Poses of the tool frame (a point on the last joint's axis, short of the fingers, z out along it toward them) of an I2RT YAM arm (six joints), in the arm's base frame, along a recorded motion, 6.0 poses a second.
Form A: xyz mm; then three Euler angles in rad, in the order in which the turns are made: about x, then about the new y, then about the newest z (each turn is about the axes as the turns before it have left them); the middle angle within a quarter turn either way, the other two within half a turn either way.
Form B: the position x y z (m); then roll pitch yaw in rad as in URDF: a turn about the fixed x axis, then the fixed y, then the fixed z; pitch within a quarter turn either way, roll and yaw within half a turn. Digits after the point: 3 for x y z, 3 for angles.
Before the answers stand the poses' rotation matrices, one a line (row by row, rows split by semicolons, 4 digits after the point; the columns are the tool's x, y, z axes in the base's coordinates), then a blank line. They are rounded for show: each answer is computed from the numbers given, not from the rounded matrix.
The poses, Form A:
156 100 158 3.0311 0.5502 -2.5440
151 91 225 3.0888 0.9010 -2.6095
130 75 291 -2.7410 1.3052 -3.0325
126 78 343 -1.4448 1.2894 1.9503
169 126 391 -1.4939 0.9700 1.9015
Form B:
-0.7047 0.4796 0.5229; 0.5116 0.8541 -0.0940; -0.4916 0.2012 -0.8472
-0.5350 0.3150 0.7839; 0.4710 0.8815 -0.0328; -0.7014 0.3517 -0.6200
-0.2609 0.0286 0.9649; 0.4743 0.8744 0.1024; -0.8408 0.4844 -0.2417
-0.1029 -0.2579 0.9607; 0.4698 0.8387 0.2755; -0.8768 0.4797 0.0349
-0.1836 -0.5347 0.8249; 0.3397 0.7529 0.5636; -0.9224 0.3837 0.0434

0.156 0.100 0.158 2.908 0.514 2.514
0.151 0.091 0.225 2.626 0.777 2.420
0.130 0.075 0.291 2.034 0.999 2.074
0.126 0.078 0.343 1.498 1.069 1.786
0.169 0.126 0.391 1.458 1.174 2.066

